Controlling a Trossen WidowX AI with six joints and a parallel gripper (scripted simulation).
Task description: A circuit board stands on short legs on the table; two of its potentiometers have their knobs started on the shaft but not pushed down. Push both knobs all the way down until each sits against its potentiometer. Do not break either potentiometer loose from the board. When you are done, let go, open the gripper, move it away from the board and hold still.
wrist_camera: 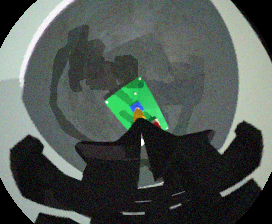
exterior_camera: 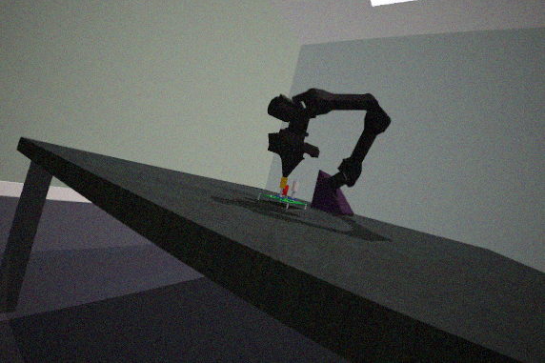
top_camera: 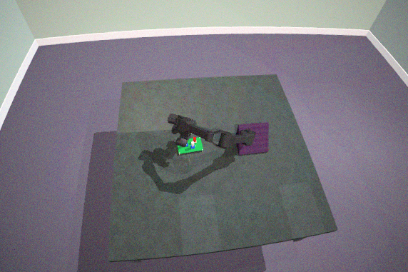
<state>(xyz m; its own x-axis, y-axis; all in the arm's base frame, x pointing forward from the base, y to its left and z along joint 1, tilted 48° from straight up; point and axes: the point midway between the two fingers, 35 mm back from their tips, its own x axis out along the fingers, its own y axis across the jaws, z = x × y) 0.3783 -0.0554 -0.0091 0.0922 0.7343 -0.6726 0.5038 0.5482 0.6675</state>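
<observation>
The red knob lies 6 cm behind my gripper tip, 4 cm below it and 2 cm to the right of it. The rest, counted from my gripper tip: orange knob (1 cm below).
</observation>
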